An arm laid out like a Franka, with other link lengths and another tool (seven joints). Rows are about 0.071 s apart.
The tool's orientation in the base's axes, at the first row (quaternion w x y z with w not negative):
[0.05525, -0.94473, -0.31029, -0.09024]
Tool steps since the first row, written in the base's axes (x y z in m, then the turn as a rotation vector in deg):
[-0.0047, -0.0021, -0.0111, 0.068, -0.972, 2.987]
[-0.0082, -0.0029, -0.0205, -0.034, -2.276, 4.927]
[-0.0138, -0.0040, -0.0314, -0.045, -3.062, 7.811]
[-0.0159, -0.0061, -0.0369, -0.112, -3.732, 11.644]
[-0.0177, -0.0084, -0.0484, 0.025, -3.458, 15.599]
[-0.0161, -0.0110, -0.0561, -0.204, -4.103, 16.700]
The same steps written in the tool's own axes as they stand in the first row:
[-0.0072, -0.0006, 0.0099, 0.105, 0.675, -3.067]
[-0.0124, -0.0016, 0.0185, -0.330, 1.565, -5.186]
[-0.0197, -0.0035, 0.0282, -0.201, 2.049, -8.133]
[-0.0237, -0.0028, 0.0329, 0.145, 2.360, -11.997]
[-0.0288, -0.0015, 0.0436, 1.221, 2.031, -15.801]
[-0.0306, 0.0019, 0.0509, 0.894, 2.358, -17.012]

